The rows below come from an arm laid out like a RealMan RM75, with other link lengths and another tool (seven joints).
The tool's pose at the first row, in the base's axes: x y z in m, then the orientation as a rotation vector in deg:
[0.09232 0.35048 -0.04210 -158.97 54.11 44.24]
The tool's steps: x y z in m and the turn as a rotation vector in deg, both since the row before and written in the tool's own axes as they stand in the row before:
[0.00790 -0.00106 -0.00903 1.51 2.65 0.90]
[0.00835 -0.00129 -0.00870 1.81 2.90 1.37]
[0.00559 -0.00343 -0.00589 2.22 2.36 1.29]
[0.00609 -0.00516 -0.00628 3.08 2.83 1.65]
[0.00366 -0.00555 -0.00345 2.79 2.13 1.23]
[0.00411 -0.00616 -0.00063 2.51 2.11 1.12]
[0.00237 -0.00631 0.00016 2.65 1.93 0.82]
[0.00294 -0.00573 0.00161 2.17 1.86 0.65]
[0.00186 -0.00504 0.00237 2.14 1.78 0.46]
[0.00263 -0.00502 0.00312 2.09 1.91 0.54]
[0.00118 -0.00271 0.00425 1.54 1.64 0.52]
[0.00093 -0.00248 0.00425 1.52 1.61 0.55]
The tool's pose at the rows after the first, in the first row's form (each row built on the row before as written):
[0.10219 0.34472 -0.03830 -159.11 56.05 39.84]
[0.11205 0.33880 -0.03445 -158.87 58.68 34.95]
[0.12005 0.33661 -0.03147 -157.84 61.03 30.49]
[0.12943 0.33503 -0.02790 -156.03 63.87 24.91]
[0.13653 0.33565 -0.02560 -154.14 65.85 20.43]
[0.14386 0.33687 -0.02570 -152.42 67.62 16.19]
[0.15012 0.33937 -0.02572 -150.55 68.83 12.09]
[0.15633 0.34131 -0.02703 -149.08 69.83 8.41]
[0.16143 0.34368 -0.02870 -147.64 70.51 4.85]
[0.16718 0.34556 -0.03100 -146.18 71.30 1.21]
[0.17051 0.34739 -0.03452 -145.05 72.09 -1.72]
[0.17366 0.34920 -0.03796 -143.87 72.88 -4.58]

